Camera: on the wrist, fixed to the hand. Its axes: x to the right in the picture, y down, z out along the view.
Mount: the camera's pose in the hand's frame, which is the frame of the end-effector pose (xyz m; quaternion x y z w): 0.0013 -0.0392 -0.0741 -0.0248 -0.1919 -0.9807 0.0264
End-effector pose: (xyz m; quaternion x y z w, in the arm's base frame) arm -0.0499 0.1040 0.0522 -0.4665 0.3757 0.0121 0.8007
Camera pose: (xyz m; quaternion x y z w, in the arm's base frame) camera -0.0782 0.0254 0.0594 -0.3983 -0.6015 -0.6861 0.0935
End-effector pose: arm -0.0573 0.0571 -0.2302 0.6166 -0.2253 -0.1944 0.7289
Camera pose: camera -0.0143 0.1101 -0.2790 -0.1819 -0.4637 0.8439 0.1994
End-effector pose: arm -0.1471 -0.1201 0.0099 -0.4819 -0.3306 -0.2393 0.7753
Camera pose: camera -0.1524 -0.2038 0.0105 -0.2464 0.6242 0.6824 0.2896
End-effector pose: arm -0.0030 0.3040 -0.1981 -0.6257 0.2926 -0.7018 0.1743
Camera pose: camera -0.0711 0.3476 -0.1758 0.4425 0.6220 0.0621 0.6430
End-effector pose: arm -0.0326 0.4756 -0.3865 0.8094 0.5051 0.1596 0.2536
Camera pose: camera -0.0990 0.5094 -0.3481 -0.4497 0.7545 -0.3873 0.2802
